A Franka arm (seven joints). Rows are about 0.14 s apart.
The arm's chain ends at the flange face. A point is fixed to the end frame.
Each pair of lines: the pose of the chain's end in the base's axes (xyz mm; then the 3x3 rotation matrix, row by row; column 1 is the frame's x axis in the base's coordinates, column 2 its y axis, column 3 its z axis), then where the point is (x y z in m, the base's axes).
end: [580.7, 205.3, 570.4], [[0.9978, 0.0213, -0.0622], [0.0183, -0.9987, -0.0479], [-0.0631, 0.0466, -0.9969]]
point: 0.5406 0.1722 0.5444
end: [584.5, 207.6, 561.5], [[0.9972, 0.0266, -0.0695], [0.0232, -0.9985, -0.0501], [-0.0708, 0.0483, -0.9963]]
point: 0.5443 0.1742 0.5359
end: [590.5, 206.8, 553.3], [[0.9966, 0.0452, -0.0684], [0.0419, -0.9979, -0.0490], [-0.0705, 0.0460, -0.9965]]
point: 0.5510 0.1728 0.5276
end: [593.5, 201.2, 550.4], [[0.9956, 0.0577, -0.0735], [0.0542, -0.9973, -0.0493], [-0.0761, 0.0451, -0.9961]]
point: 0.5543 0.1667 0.5249
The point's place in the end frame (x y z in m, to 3 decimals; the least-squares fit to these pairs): -0.039 0.031 0.030
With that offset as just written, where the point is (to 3 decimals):
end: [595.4, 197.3, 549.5], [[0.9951, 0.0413, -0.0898], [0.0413, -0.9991, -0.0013], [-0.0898, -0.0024, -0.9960]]
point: 0.555 0.165 0.523
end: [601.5, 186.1, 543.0], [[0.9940, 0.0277, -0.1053], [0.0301, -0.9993, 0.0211], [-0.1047, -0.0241, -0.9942]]
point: 0.560 0.155 0.517
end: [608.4, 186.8, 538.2], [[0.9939, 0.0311, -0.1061], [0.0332, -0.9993, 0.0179], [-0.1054, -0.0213, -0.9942]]
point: 0.567 0.155 0.512
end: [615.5, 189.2, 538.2], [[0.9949, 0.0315, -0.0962], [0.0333, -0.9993, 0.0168], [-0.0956, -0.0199, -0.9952]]
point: 0.575 0.157 0.511
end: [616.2, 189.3, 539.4], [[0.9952, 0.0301, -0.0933], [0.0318, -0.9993, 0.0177], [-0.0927, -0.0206, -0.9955]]
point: 0.576 0.158 0.513
